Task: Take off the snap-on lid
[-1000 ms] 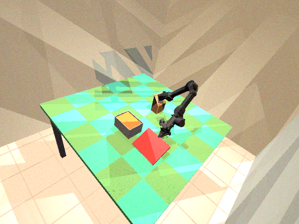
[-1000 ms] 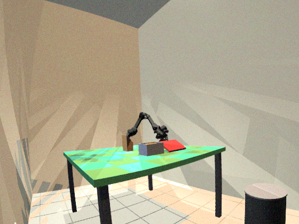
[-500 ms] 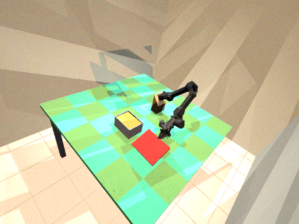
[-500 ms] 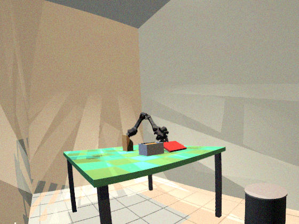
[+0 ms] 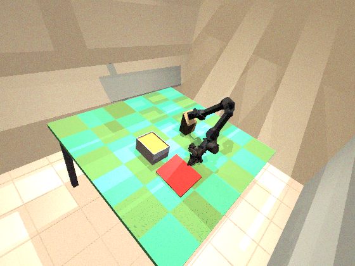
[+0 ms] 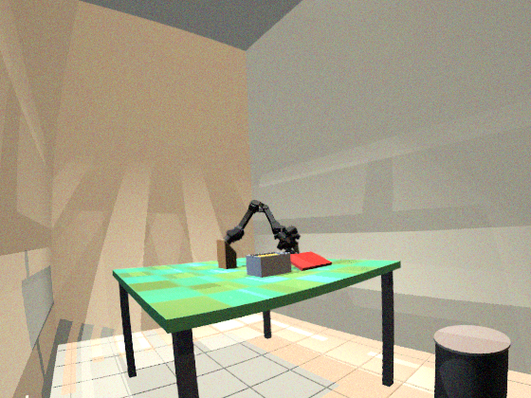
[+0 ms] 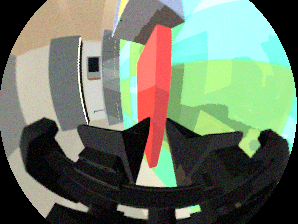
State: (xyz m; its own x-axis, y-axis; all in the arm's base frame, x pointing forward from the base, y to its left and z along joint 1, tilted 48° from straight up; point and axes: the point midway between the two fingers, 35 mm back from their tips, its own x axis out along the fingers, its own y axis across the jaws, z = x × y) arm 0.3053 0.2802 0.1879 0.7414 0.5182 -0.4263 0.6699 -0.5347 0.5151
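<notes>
Right now my gripper tip is 8 cm short of the red lid and 2 cm above it. The rest, counted from my gripper tip: storage box 8 cm ahead, 27 cm to the right, 1 cm below.
</notes>
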